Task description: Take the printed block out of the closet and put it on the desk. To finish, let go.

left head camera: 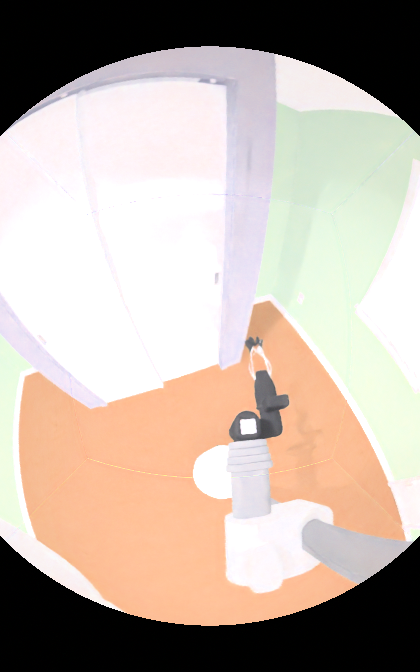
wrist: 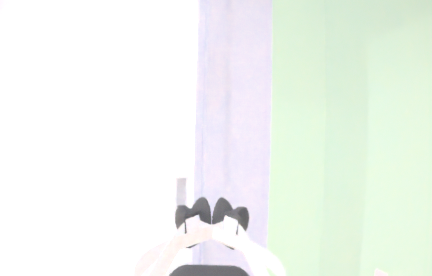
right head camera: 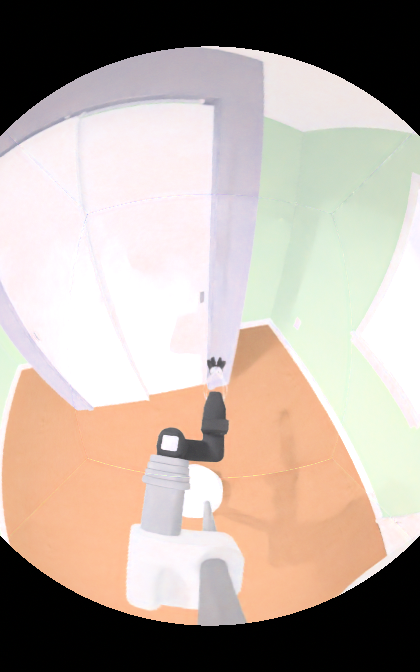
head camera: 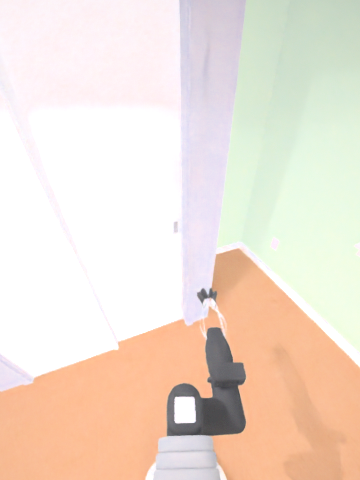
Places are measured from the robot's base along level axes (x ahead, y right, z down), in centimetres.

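Pixels of known places: gripper, fingertip midpoint: (wrist: pixel 212 212) (head camera: pixel 206 289).
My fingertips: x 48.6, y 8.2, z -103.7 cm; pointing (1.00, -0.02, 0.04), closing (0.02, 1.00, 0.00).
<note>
Ahead of a thing's pixels: the offset from my fingertips to its top centre. "pt": to the spot under its first point. Level surfaces: height alone.
The closet shows as two white sliding doors @[pt dy -33.0, dx +42.0, dz -12.7 cm] (head camera: pixel 125 200) (left head camera: pixel 165 240) (right head camera: pixel 150 240) (wrist: pixel 100 125) in a pale lilac frame; both doors stand closed across the opening. A small grey handle @[pt dy -10.3, dx +51.6, dz +9.1 cm] (head camera: pixel 175 227) (left head camera: pixel 216 278) (right head camera: pixel 202 297) (wrist: pixel 181 190) sits near the right door's right edge. My gripper (head camera: pixel 207 295) (left head camera: pixel 254 343) (right head camera: pixel 216 363) (wrist: pixel 212 212) is shut with its dark fingertips nearly together and no object between them. It is in front of the right frame post, apart from it as far as I can tell. The printed block and the desk do not show in these views.
The lilac frame post (head camera: pixel 205 150) (left head camera: pixel 245 225) (right head camera: pixel 232 225) (wrist: pixel 235 100) stands right of the doors. A green wall (head camera: pixel 300 175) (wrist: pixel 350 125) with a white skirting runs along the right. A window (left head camera: pixel 395 280) (right head camera: pixel 395 325) shows at the right edge. The floor @[dz +106.5 cm] (head camera: pixel 100 425) (left head camera: pixel 125 475) is orange-brown.
</note>
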